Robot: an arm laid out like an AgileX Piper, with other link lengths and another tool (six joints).
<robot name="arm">
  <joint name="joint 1" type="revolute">
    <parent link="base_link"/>
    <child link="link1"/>
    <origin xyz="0 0 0.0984" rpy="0 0 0"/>
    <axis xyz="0 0 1"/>
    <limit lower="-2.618" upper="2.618"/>
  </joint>
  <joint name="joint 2" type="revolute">
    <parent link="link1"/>
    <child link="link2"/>
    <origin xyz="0 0 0" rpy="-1.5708 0 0"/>
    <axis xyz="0 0 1"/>
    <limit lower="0" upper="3.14"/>
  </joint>
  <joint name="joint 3" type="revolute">
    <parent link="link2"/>
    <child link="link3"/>
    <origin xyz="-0.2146 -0.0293 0" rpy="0 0 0"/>
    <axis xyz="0 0 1"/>
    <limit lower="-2.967" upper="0"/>
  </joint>
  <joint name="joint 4" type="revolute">
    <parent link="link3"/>
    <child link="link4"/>
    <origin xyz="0.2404 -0.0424 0" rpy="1.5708 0 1.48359"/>
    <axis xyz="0 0 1"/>
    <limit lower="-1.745" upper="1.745"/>
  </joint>
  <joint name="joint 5" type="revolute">
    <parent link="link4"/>
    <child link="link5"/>
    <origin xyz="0 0 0" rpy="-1.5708 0 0"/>
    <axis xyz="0 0 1"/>
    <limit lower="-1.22" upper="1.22"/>
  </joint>
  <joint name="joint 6" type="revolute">
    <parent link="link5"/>
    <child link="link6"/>
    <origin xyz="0 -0.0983 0" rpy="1.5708 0 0"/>
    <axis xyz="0 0 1"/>
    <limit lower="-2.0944" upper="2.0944"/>
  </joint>
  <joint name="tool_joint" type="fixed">
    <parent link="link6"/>
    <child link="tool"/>
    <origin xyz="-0.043 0.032 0.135" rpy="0 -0.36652 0.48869"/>
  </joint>
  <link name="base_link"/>
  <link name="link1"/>
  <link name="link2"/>
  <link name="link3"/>
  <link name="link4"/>
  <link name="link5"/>
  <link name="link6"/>
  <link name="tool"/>
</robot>
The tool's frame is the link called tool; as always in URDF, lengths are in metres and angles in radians.
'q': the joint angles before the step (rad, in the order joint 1, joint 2, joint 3, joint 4, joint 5, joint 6). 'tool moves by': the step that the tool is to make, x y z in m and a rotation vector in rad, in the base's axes. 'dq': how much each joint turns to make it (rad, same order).
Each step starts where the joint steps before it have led.
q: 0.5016 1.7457 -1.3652 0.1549 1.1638 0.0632
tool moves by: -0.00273 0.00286 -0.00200 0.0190 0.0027 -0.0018
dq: 0.0000 -0.0083 0.0256 0.0210 -0.0232 -0.0082
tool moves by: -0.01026 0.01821 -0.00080 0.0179 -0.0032 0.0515
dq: 0.0461 0.0073 0.0016 0.0177 -0.0185 -0.0144
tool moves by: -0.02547 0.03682 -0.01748 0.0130 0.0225 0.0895
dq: 0.1069 0.0593 -0.0001 0.0289 -0.0487 -0.0020
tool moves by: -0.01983 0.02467 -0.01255 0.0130 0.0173 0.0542
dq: 0.0731 0.0434 0.0001 0.0268 -0.0395 0.0000
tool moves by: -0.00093 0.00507 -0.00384 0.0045 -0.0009 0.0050
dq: 0.0107 0.0166 -0.0042 0.0049 -0.0166 -0.0001
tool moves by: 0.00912 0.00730 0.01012 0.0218 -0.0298 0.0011
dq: 0.0000 0.0060 -0.0406 -0.0041 -0.0022 0.0001
